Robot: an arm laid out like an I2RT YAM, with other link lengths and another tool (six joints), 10 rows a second.
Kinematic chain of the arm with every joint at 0, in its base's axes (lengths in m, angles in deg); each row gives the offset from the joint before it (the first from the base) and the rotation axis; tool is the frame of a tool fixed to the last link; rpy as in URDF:
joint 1: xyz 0 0 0.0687 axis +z
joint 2: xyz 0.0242 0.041 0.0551 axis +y
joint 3: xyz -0.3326 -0.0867 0 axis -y
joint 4: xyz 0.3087 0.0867 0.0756 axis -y
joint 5: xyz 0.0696 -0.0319 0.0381 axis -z
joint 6: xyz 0.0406 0 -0.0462 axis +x
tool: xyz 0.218 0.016 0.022 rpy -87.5 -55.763 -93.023
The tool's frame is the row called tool.
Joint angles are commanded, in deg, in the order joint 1, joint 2, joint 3, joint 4, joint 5, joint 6. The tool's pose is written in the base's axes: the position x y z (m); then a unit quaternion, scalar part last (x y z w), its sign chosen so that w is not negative. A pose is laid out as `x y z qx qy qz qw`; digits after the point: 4 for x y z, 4 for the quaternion.
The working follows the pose.
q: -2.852 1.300 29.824 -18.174 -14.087 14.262
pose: 0.2403 0.0700 0.4192 -0.6037 0.1958 -0.6812 0.3650
Where each joint sits with the arm in this pose, in the base's axes (m; each line is computed from the numbers above, not from the rounded line before):
joint 1: 0.0000 0.0000 0.0687
joint 2: 0.0262 0.0397 0.1238
joint 3: -0.3102 -0.0303 0.1313
joint 4: -0.0711 0.0446 0.3452
joint 5: -0.0111 0.0097 0.3952
joint 6: 0.0364 0.0172 0.3568
the tool: 0.2403 0.0700 0.4192

